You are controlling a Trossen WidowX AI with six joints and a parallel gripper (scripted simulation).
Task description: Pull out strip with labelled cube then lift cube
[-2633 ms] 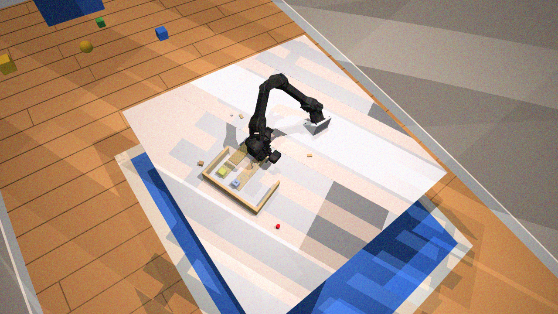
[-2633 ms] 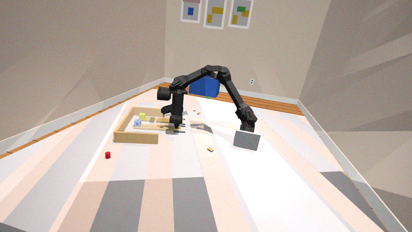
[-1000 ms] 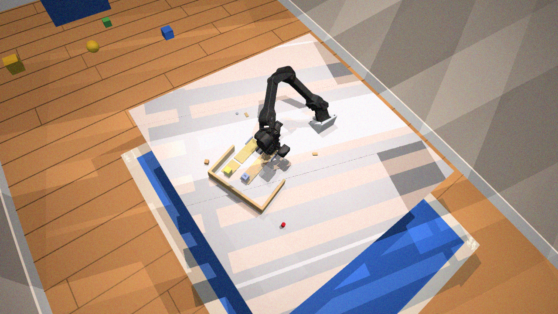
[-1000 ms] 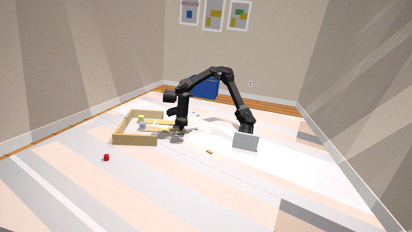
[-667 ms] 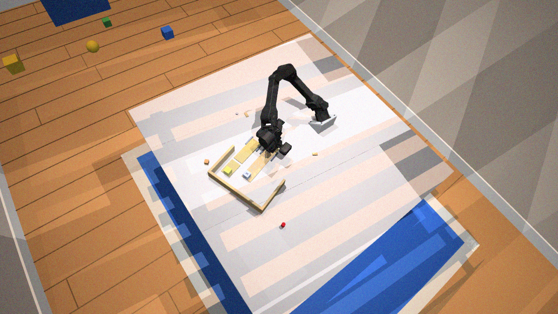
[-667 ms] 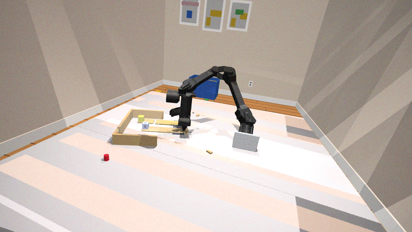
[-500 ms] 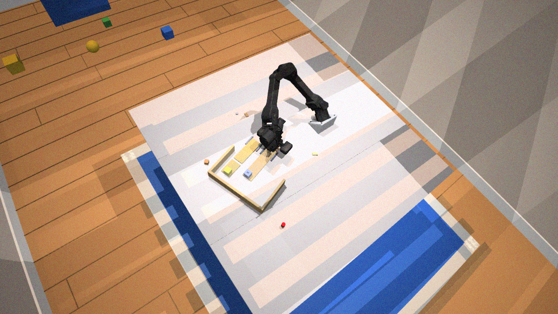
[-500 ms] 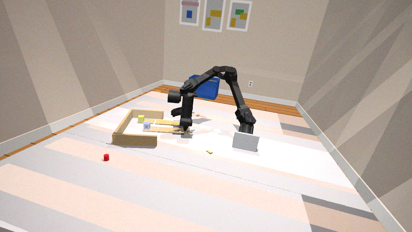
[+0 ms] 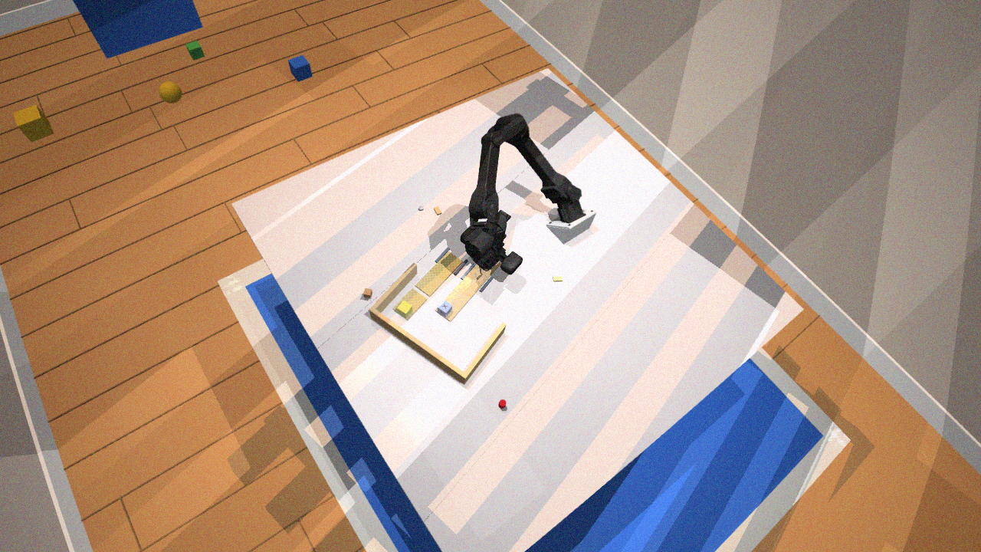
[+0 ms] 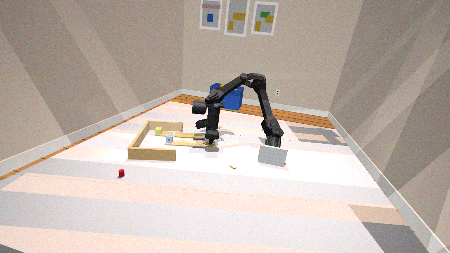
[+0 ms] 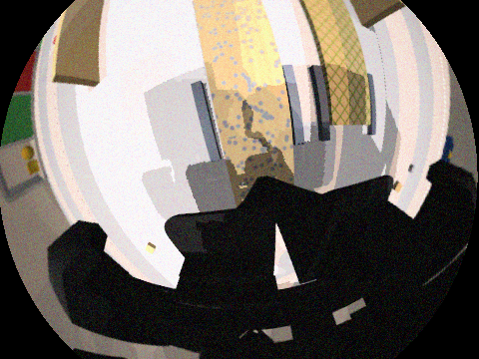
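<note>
Now: gripper tip 15 cm short of the strip and 4 cm to the left of it. From my gripper tip the other things lie so: red cylinder: 39 cm to the left, 17 cm ahead, 1 cm above.
</note>
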